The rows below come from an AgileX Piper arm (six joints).
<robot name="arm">
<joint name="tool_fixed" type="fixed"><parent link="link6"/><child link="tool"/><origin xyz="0 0 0" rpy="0 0 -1.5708"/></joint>
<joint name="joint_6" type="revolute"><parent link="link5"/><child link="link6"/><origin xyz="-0.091 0 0" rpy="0 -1.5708 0"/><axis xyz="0 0 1"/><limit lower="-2.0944" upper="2.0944"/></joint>
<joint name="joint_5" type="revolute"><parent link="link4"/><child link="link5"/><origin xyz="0 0 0" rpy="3.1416 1.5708 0"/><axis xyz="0 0 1"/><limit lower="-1.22" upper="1.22"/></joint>
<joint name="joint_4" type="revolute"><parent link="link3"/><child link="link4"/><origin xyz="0.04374 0.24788 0" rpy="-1.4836 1.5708 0"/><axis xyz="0 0 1"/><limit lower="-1.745" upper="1.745"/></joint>
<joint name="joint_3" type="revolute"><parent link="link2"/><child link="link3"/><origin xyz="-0.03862 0.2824 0" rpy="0 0 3.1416"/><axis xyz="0 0 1"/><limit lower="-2.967" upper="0"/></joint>
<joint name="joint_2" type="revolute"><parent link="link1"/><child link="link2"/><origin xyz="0 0 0" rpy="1.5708 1.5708 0"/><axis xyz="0 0 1"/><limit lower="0" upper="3.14"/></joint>
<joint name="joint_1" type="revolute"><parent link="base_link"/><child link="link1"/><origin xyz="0 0 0.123" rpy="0 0 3.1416"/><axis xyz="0 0 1"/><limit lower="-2.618" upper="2.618"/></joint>
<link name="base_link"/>
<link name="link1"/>
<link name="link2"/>
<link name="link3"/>
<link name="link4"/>
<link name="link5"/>
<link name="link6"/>
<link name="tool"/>
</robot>
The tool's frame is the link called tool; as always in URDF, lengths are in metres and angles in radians.
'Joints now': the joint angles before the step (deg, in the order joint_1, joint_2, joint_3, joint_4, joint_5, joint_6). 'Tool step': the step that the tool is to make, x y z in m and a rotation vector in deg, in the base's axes. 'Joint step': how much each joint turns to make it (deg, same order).
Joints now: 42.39 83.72 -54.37 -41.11 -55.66 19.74
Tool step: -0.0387 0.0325 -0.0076 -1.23 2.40 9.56
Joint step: 9.09 1.23 -0.01 -0.39 0.45 1.79
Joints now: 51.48 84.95 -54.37 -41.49 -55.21 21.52
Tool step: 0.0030 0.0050 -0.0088 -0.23 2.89 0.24
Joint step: 0.34 1.62 0.25 1.45 -0.49 0.87
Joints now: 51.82 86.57 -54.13 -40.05 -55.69 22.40
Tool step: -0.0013 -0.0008 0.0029 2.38 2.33 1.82
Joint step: -0.01 0.10 0.00 0.72 -2.42 2.49
